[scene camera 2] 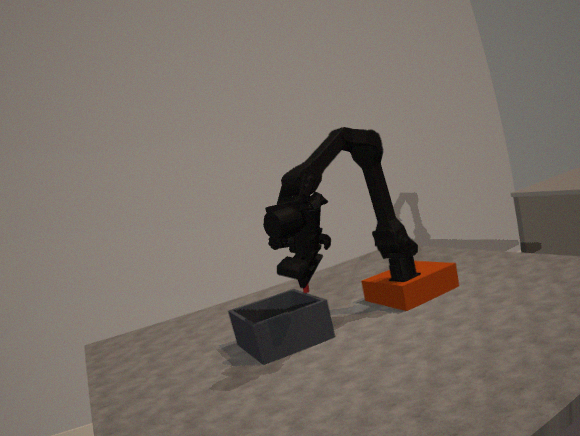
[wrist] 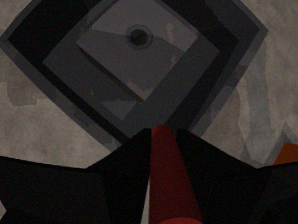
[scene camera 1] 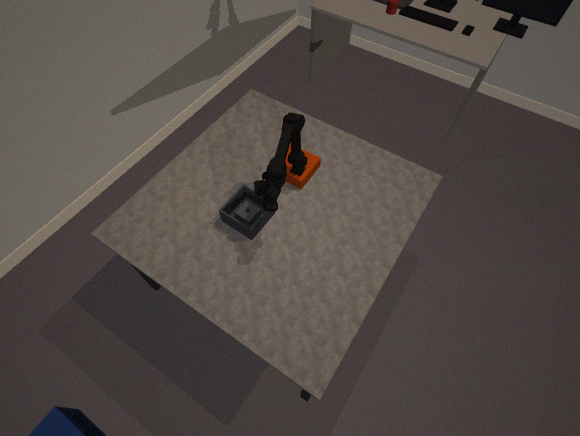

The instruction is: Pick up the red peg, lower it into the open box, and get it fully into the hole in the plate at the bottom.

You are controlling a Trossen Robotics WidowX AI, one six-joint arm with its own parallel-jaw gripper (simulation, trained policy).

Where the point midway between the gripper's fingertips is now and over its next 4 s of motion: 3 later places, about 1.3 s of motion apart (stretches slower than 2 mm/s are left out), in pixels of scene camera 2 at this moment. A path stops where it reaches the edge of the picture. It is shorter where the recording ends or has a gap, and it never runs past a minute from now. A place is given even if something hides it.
My gripper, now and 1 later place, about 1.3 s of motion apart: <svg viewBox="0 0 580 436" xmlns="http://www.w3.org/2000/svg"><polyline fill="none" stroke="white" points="304,286 267,319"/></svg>
